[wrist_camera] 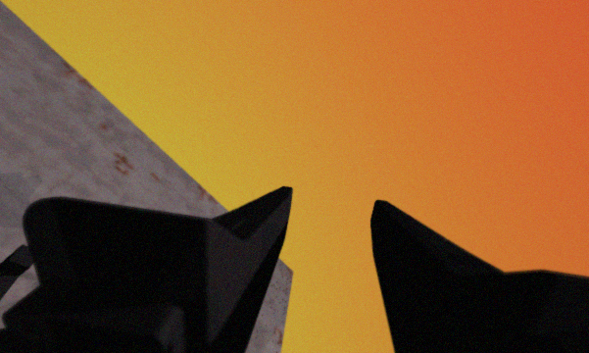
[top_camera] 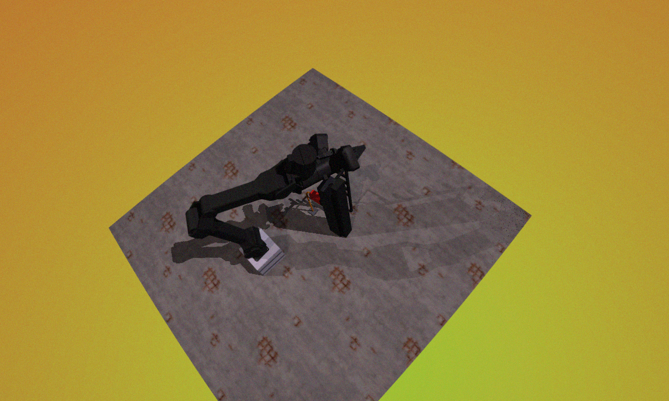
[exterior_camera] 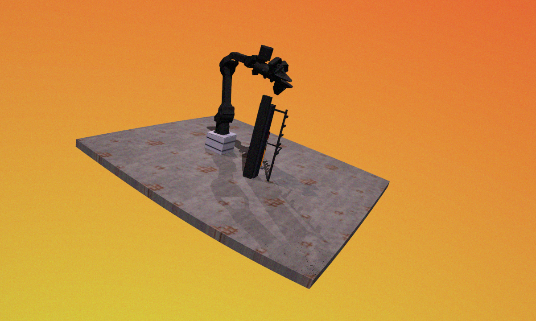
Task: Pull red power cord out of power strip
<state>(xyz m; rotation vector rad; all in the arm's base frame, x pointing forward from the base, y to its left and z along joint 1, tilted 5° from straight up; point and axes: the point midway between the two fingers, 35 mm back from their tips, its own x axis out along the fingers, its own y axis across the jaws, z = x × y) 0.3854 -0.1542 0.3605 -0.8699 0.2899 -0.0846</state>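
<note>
My gripper tip is 11 cm past the red plug, 10 cm to the right of it and 28 cm above it.
</note>
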